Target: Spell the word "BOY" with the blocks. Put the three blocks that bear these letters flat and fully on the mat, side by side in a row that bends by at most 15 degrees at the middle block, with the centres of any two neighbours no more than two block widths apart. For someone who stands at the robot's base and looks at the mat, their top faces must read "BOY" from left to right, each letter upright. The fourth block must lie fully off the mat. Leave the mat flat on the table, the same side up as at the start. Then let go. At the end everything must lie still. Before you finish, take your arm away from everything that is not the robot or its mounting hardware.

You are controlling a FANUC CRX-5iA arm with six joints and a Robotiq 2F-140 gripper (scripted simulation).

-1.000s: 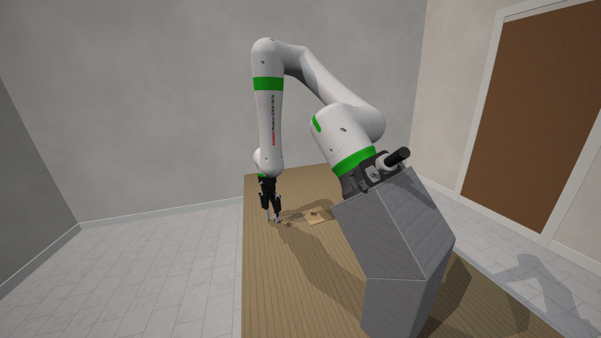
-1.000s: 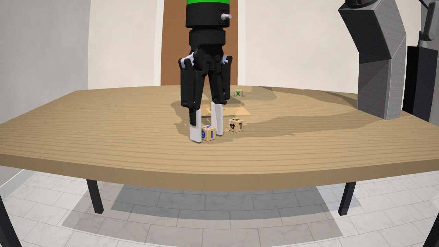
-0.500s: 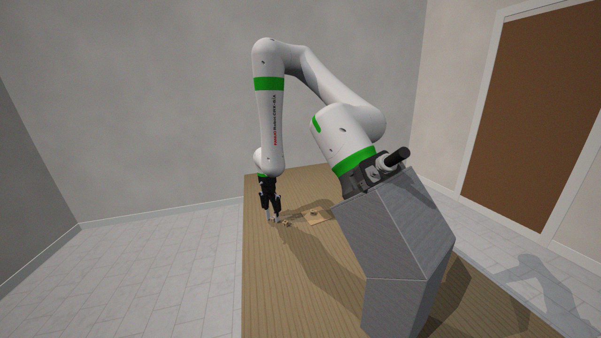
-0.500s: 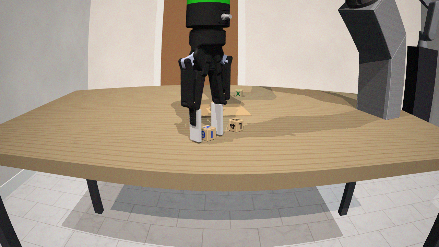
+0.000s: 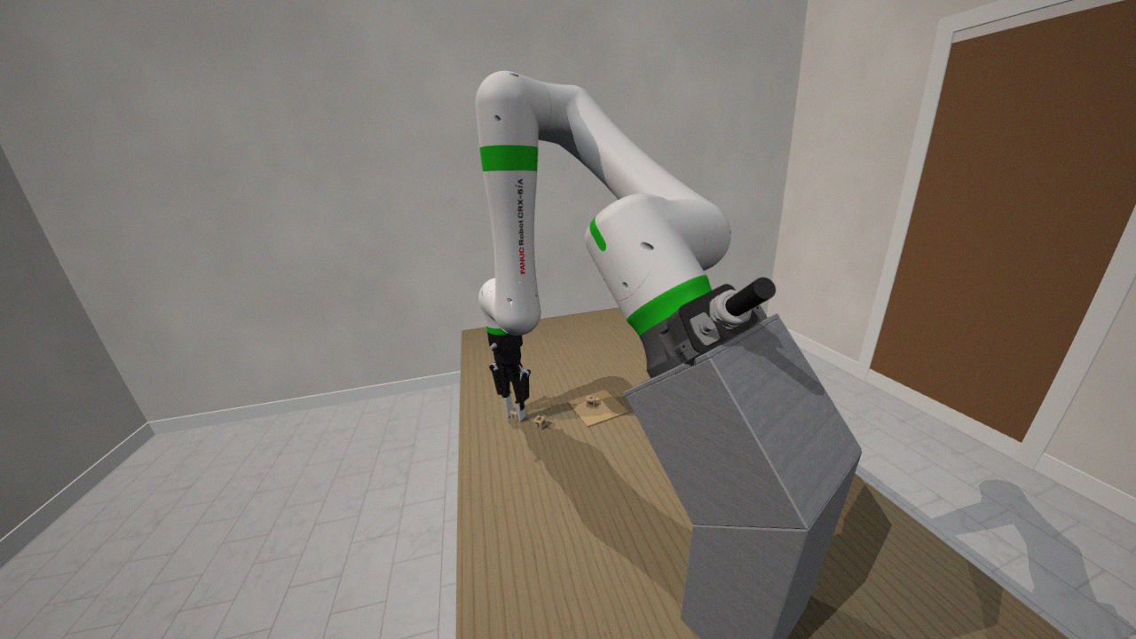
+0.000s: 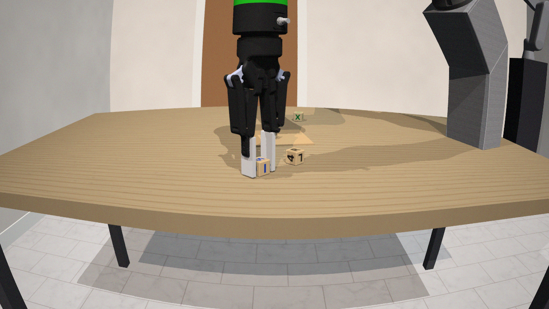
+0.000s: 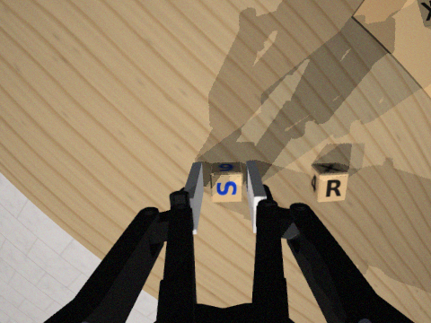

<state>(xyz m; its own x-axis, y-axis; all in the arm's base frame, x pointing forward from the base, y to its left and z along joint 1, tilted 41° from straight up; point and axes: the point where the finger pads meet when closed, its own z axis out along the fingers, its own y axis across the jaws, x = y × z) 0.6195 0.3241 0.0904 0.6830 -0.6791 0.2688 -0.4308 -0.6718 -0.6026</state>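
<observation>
Right now the block is 20 mm below my hand. The rest, counted from my hand: tan mat: 250 mm to the right, 30 mm below, 10 mm ahead.
</observation>
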